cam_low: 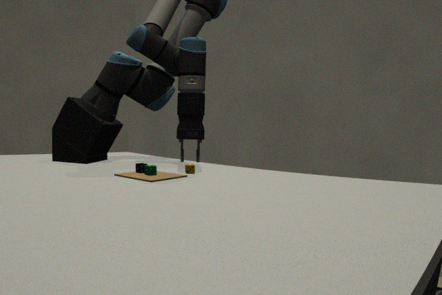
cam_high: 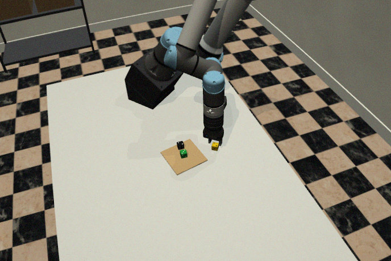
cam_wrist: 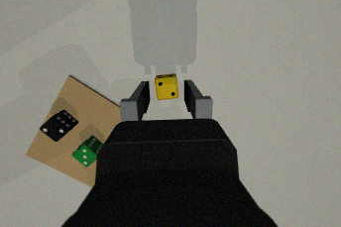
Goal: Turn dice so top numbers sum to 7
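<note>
My gripper is now 40 mm above the yellow die. From my hand the other things lie so: black die: 140 mm to the right, 40 mm behind, 30 mm below; tan mat: 130 mm to the right, 50 mm below, 10 mm ahead; green die: 130 mm to the right, 30 mm below, 10 mm ahead.
</note>
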